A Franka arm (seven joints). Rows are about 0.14 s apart.
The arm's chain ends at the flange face. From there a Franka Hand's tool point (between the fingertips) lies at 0.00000 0.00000 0.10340 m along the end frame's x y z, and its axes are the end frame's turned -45 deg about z.
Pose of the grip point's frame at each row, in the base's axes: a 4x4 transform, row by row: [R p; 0 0 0 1], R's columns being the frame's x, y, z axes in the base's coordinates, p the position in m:
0.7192 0.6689 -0.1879 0.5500; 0.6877 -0.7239 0.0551 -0.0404; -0.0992 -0.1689 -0.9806 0.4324; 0 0 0 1
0.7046 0.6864 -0.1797 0.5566; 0.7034 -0.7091 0.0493 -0.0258; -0.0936 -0.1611 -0.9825 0.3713; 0 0 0 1
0.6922 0.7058 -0.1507 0.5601; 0.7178 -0.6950 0.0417 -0.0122; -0.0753 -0.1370 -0.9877 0.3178; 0 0 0 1
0.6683 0.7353 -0.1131 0.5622; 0.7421 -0.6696 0.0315 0.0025; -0.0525 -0.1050 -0.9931 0.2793; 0 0 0 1
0.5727 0.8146 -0.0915 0.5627; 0.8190 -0.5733 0.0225 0.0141; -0.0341 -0.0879 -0.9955 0.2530; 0 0 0 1
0.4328 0.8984 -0.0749 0.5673; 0.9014 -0.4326 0.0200 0.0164; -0.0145 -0.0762 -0.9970 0.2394; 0 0 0 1
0.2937 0.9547 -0.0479 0.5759; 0.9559 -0.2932 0.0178 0.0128; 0.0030 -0.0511 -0.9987 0.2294; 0 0 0 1
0.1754 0.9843 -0.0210 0.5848; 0.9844 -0.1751 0.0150 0.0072; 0.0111 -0.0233 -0.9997 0.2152; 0 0 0 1
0.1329 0.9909 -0.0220 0.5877; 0.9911 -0.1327 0.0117 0.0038; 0.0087 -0.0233 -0.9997 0.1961; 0 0 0 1
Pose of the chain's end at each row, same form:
0.9815 -0.0356 -0.1879 0.5694; -0.0256 -0.9982 0.0551 -0.0461; -0.1896 -0.0493 -0.9806 0.5338; 0 0 0 1
0.9836 -0.0129 -0.1797 0.5752; -0.0040 -0.9988 0.0493 -0.0309; -0.1801 -0.0477 -0.9825 0.4729; 0 0 0 1
0.9885 0.0096 -0.1507 0.5757; 0.0161 -0.9990 0.0417 -0.0165; -0.1501 -0.0436 -0.9877 0.4199; 0 0 0 1
0.9925 0.0474 -0.1131 0.5739; 0.0513 -0.9982 0.0315 -0.0008; -0.1114 -0.0371 -0.9931 0.3820; 0 0 0 1
0.9810 0.1710 -0.0915 0.5722; 0.1737 -0.9845 0.0225 0.0118; -0.0863 -0.0380 -0.9955 0.3559; 0 0 0 1
0.9413 0.3292 -0.0749 0.5750; 0.3315 -0.9433 0.0200 0.0143; -0.0641 -0.0436 -0.9970 0.3425; 0 0 0 1
0.8828 0.4674 -0.0479 0.5809; 0.4686 -0.8832 0.0178 0.0110; -0.0340 -0.0383 -0.9987 0.3327; 0 0 0 1
0.8200 0.5720 -0.0210 0.5870; 0.5723 -0.8199 0.0150 0.0056; -0.0086 -0.0243 -0.9997 0.3186; 0 0 0 1
0.7946 0.6067 -0.0220 0.5900; 0.6070 -0.7946 0.0117 0.0026; -0.0103 -0.0226 -0.9997 0.2995; 0 0 0 1

